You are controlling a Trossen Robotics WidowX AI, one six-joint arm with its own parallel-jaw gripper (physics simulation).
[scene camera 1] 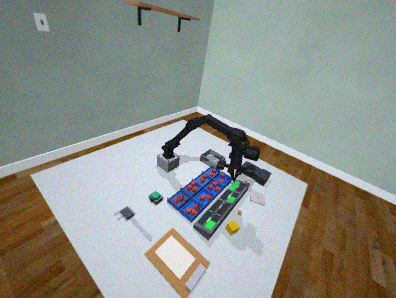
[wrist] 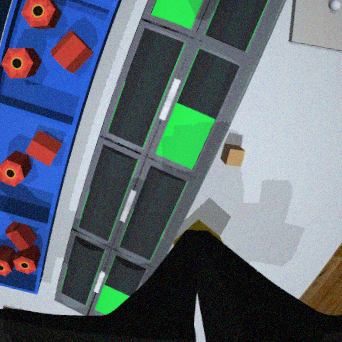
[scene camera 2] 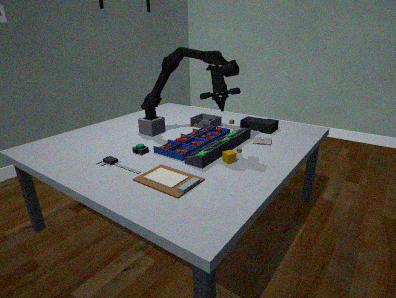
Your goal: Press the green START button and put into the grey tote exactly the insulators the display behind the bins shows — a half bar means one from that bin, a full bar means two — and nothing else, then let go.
Labels:
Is my gripper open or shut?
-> Shut.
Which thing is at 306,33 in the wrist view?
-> A grey plate.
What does my gripper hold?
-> Nothing.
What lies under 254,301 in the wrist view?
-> My gripper.

